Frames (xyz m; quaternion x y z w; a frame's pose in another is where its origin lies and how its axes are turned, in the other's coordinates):
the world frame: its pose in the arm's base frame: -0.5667 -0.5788 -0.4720 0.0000 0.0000 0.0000 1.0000
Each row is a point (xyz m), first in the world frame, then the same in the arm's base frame.
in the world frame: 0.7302 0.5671 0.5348
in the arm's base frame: 0.1635 -0.0117 0.0628
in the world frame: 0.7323 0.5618 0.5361
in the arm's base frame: 0.1656 -0.0170 0.0641
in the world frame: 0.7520 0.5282 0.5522
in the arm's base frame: 0.1853 -0.0506 0.0802
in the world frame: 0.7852 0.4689 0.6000
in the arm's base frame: 0.2185 -0.1099 0.1280
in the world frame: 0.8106 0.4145 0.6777
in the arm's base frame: 0.2439 -0.1643 0.2057
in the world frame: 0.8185 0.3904 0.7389
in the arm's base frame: 0.2518 -0.1884 0.2669
